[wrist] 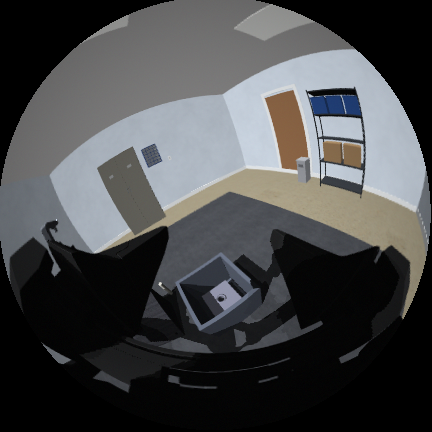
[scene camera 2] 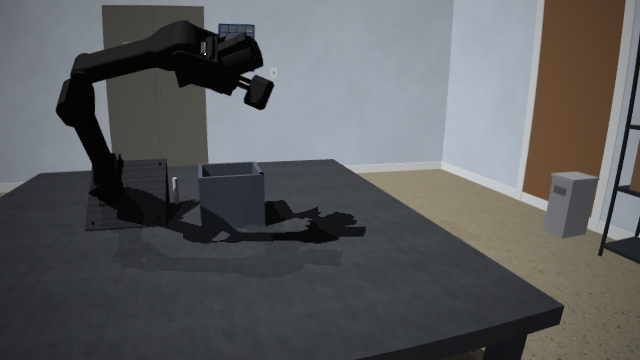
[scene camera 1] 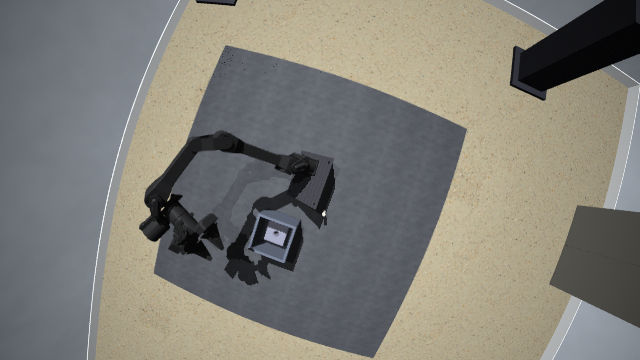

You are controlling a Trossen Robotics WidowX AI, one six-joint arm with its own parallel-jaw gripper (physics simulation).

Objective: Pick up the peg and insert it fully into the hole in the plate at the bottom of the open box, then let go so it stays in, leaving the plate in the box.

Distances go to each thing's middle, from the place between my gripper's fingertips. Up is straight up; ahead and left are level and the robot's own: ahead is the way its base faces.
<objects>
My hand is 29 cm above the blue-grey box (scene camera 2: 232,196), 11 cm to the right of it and 2 cm past it. Round my hand: plate (wrist: 220,297) 32 cm below, 11 cm to the left, 2 cm behind.
</objects>
